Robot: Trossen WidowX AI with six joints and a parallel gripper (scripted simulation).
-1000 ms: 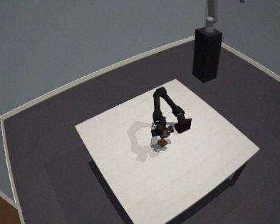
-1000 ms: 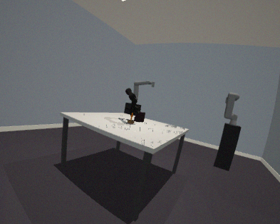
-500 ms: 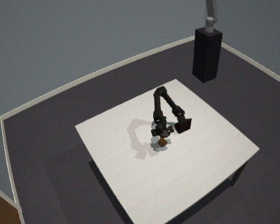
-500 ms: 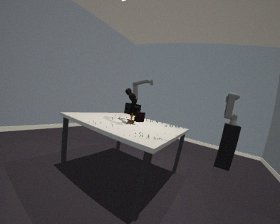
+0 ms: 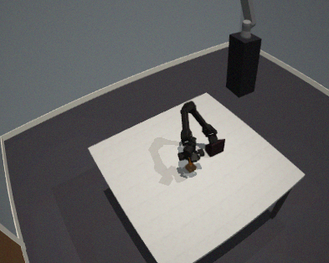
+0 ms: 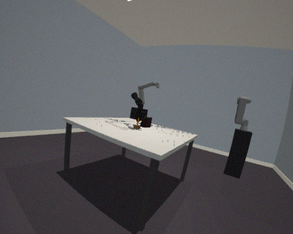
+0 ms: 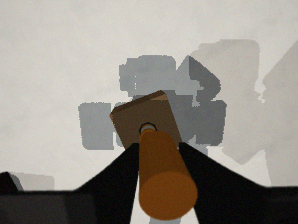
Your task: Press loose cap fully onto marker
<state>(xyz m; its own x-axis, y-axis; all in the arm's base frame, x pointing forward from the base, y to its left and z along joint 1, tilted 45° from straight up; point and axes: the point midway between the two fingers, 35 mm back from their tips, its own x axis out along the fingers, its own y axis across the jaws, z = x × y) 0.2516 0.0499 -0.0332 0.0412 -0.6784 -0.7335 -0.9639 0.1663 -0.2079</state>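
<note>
My gripper tip is now 20 mm below the orange cap. Round my gripper tip: holder block (70 mm below, 10 mm to the right, 10 mm behind).
</note>
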